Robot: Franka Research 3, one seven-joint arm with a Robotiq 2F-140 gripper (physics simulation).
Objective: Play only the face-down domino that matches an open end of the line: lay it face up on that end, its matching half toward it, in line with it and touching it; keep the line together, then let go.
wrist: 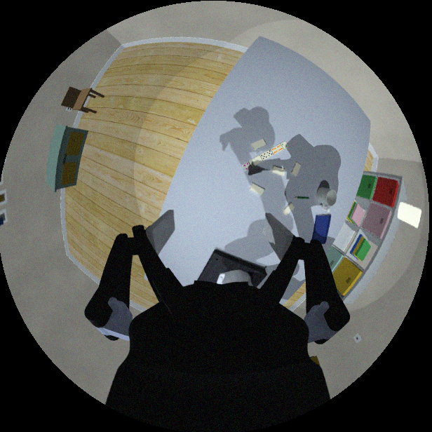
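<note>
A line of face-up dominoes (266, 154) runs slantwise on the table, right of the view's centre, with coloured pips; its lower left end lies at the edge of a dark shadow. Several pale face-down dominoes lie apart from it: one (258, 144) just above the line, one (279, 170) and one (296, 168) below its right part, one (257, 188) below its left part, and one (289, 208) farther down. Their undersides are hidden. My gripper (219, 221) is wide open and empty, high above the table and away from the dominoes.
On the grey-blue table (220, 190) stand a white mug (327, 196), a dark green pen (301, 197) and a dark blue box (322, 228). The arm's dark base plate (210, 267) is near the gripper. A shelf unit with coloured bins stands beyond the table's right edge.
</note>
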